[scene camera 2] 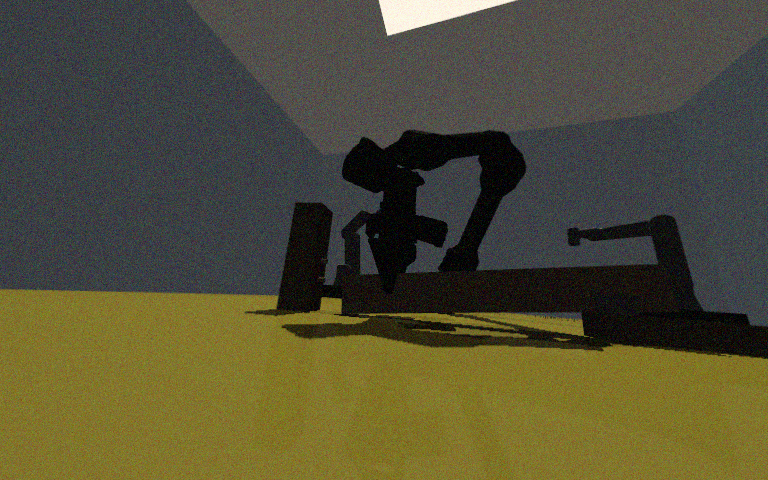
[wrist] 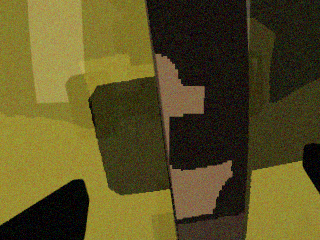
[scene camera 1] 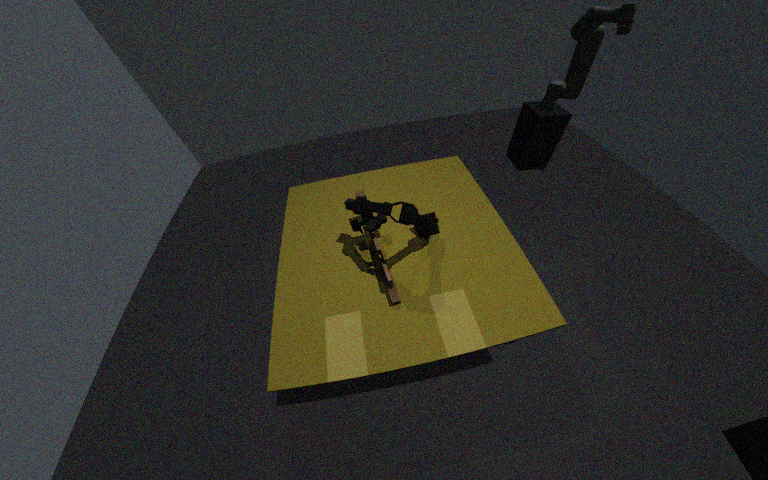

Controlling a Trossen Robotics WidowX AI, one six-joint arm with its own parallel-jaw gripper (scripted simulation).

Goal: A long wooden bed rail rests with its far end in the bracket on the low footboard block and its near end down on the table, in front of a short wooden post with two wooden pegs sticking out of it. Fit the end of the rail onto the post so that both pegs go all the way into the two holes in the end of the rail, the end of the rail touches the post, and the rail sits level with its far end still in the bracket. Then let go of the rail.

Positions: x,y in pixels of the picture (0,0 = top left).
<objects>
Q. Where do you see a wooden bed rail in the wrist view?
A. At 201,63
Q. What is my gripper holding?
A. Nothing.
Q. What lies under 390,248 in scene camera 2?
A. My gripper.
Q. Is my gripper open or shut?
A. Open.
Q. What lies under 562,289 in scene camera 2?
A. A wooden bed rail.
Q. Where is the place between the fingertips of my gripper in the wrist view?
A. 198,174
</objects>
